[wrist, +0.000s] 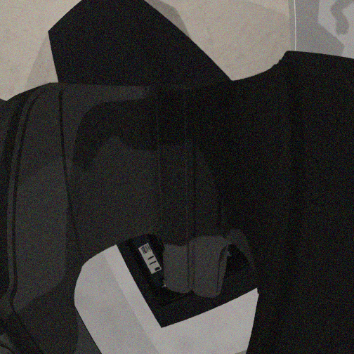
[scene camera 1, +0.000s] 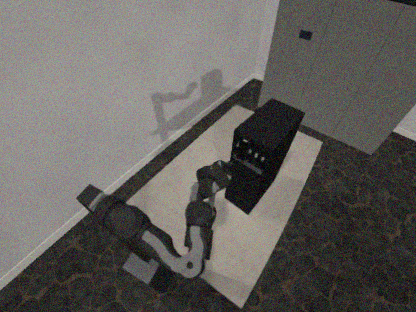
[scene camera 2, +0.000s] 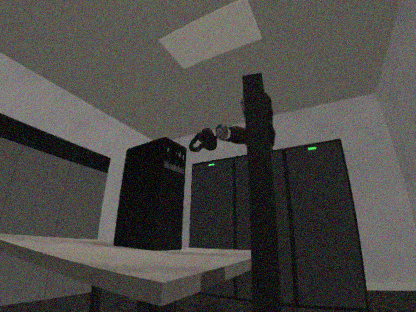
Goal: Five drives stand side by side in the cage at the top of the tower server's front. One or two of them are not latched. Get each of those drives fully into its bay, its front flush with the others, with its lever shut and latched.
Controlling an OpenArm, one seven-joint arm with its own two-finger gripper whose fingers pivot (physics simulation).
Note:
I see my gripper (wrist: 202, 192) and a black tower server (wrist: 125, 50).

